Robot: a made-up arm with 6 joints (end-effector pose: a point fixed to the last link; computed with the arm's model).
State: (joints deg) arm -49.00 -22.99 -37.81 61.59 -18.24 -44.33
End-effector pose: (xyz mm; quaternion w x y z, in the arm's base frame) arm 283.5 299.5 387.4 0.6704 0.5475 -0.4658 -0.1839
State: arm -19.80 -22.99 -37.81 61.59 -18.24 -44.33
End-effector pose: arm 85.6 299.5 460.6 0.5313 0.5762 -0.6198 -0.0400
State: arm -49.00 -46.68 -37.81 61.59 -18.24 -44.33
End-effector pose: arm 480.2 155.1 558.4 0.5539 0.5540 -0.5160 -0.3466
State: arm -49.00 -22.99 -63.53 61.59 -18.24 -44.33
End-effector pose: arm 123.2 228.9 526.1 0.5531 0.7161 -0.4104 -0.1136
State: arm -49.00 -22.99 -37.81 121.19 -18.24 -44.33
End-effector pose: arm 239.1 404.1 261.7 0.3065 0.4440 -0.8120 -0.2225
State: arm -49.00 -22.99 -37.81 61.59 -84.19 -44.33
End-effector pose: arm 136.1 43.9 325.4 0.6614 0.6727 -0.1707 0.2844
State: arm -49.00 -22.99 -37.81 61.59 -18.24 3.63
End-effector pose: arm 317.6 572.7 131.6 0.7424 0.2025 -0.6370 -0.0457
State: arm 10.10 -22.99 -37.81 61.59 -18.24 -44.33
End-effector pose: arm -127.6 299.5 425.9 0.3534 0.5670 -0.7359 0.1100
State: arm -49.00 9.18 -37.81 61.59 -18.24 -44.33
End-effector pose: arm -20.0 307.0 123.6 0.7821 0.5016 -0.3665 0.0481
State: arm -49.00 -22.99 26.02 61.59 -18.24 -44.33
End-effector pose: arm 534.5 95.3 -33.4 0.8076 0.0318 -0.4994 -0.3121
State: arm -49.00 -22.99 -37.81 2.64 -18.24 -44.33
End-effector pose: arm 443.0 289.9 438.5 0.8561 0.5074 -0.0018 -0.0979
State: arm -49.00 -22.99 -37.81 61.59 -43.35 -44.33
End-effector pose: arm 192.1 225.1 362.5 0.6939 0.6196 -0.3668 -0.0043
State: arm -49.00 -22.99 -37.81 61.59 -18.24 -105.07
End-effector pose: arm 419.2 -144.3 331.7 0.4168 0.8428 -0.1389 -0.3109
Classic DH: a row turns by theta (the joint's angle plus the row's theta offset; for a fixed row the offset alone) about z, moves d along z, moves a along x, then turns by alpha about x. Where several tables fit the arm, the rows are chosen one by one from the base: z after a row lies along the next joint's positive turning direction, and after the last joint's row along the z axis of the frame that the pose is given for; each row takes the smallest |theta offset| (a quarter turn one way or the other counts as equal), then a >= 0, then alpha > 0; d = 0 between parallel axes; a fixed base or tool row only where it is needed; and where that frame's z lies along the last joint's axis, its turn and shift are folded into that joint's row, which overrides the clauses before.
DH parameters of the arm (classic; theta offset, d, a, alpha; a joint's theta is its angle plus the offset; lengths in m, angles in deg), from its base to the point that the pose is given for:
base (fixed): 0 0.044 0.044 90
joint 1: 90 0.394 0.192 -90
joint 2: 90 0.039 0.224 -90
joint 3: 90 0.075 0.426 -90
joint 4: -13.73 -0.0344 -0.0142 56.01
joint 5: -82.22 0.0705 0.0414 78.65
joint 6: 3.73 -0.3234 0.436 27.55
tool (fixed): -111.54 0.3324 0 0

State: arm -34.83 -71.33 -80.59 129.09 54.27 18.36
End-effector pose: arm 473.3 -572.6 886.9 0.0548 -0.2171 0.1435 0.9640
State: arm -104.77 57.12 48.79 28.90 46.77 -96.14
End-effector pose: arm 90.7 -122.0 -224.2 0.8743 0.0662 -0.4808 0.0119
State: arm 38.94 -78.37 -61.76 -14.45 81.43 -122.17
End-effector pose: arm -502.8 -519.2 565.4 0.1772 -0.9550 0.1691 0.1675
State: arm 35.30 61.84 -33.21 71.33 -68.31 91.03
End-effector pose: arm 916.4 -498.6 13.5 0.4435 0.5119 0.3612 -0.6409
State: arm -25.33 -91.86 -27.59 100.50 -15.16 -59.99
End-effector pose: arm 366.9 -259.0 813.6 0.0831 -0.4309 0.7035 0.5590
